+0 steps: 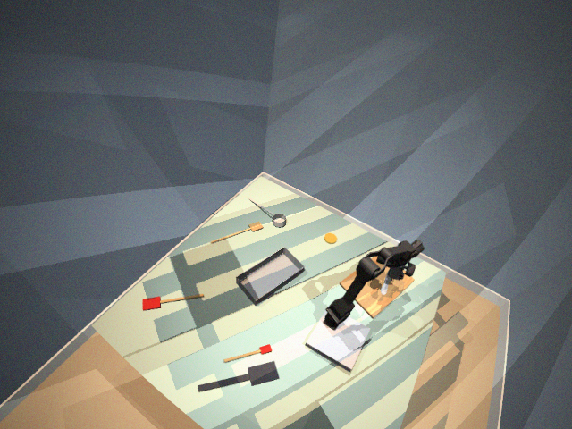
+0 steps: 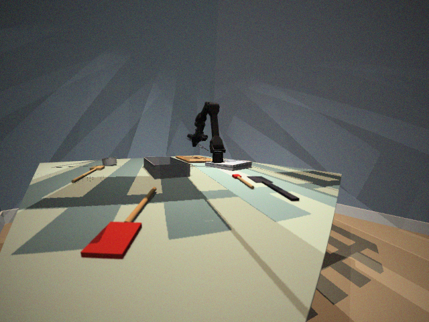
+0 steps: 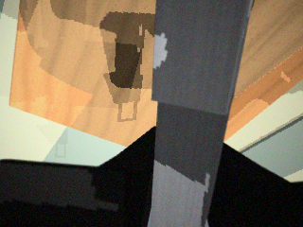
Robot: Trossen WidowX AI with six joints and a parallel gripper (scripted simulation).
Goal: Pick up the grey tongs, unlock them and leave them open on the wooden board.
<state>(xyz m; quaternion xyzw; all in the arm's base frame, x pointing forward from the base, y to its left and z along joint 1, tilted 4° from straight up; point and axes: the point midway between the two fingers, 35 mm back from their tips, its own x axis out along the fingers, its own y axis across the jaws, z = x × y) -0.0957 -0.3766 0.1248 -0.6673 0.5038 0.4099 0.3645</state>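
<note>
The wooden board lies 10 mm ahead of my gripper tip, 40 mm to the left of it and 100 mm below it. From my gripper tip the other things lie so: roasting tin (450 mm ahead, 390 mm to the left, 80 mm below); yellow disc (360 mm ahead, 30 mm to the right, 100 mm below); black turner (230 mm ahead, 820 mm to the left, 100 mm below).
</note>
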